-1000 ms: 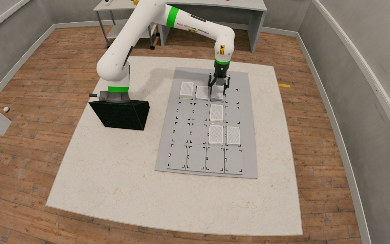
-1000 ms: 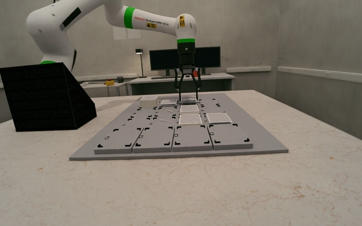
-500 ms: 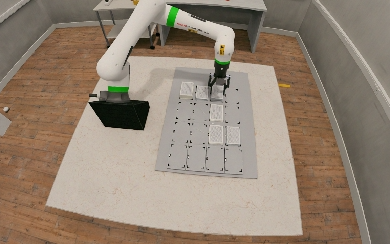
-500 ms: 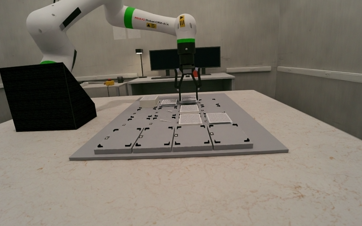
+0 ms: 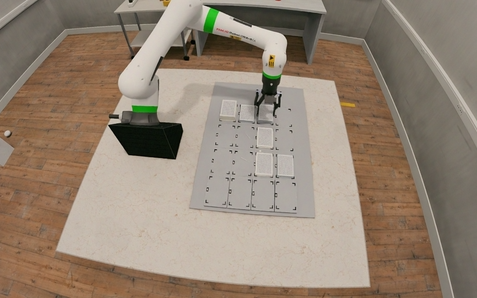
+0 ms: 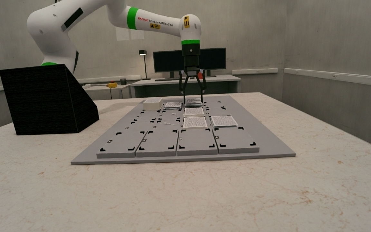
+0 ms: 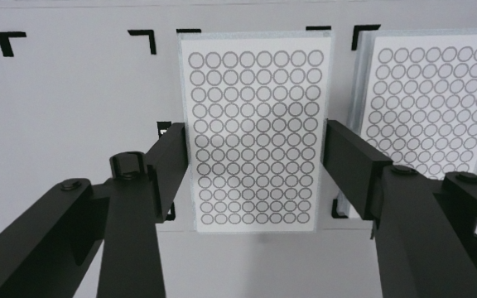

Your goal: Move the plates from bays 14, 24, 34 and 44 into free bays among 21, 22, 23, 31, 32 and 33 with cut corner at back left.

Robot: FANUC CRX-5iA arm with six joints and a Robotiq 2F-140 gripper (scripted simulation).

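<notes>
Now: hand 40 mm above the white square and 10 mm to the left of it. From my hand the other things lie so: white peg (250 mm to the right, 40 mm below, 30 mm behind); then white deep-well block (210 mm behind, 20 mm below, 10 mm to the left); then white stray piece (160 mm to the right, 100 mm behind, 40 mm below).
</notes>
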